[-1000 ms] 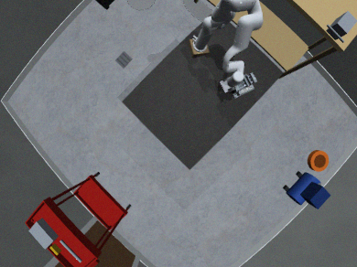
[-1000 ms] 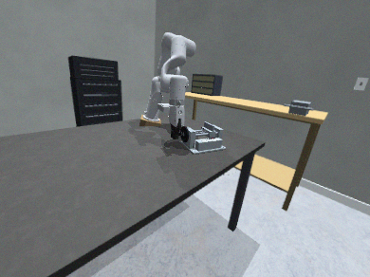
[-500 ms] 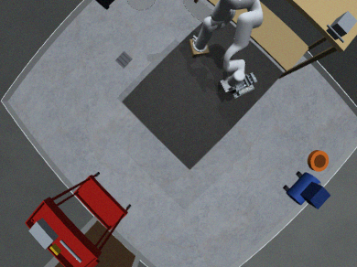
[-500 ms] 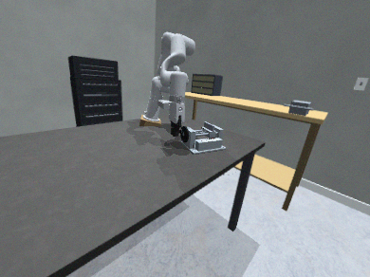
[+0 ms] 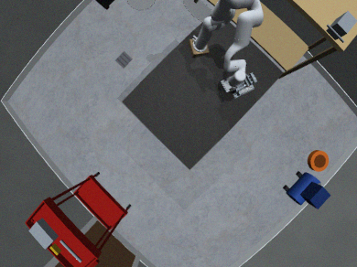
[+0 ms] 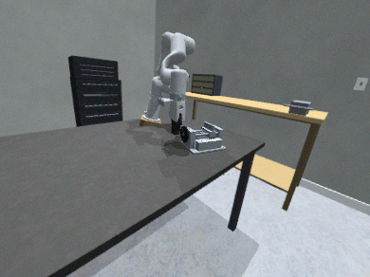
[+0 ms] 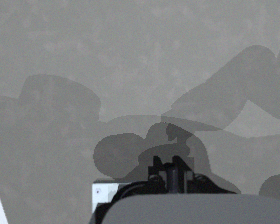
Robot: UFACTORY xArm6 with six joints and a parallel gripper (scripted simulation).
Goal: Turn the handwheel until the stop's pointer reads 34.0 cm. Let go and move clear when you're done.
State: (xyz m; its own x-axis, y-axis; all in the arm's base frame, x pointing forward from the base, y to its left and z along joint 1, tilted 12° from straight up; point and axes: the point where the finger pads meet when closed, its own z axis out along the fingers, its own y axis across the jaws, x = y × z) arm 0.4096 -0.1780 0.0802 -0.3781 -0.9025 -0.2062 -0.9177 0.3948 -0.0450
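Right now my hand is 20 mm short of the handwheel, 20 mm to the right of it and 10 mm above it. From my hand the other things lie so: upright knob 10 mm to the left; then sliding stop 100 mm ahead, 160 mm to the left.
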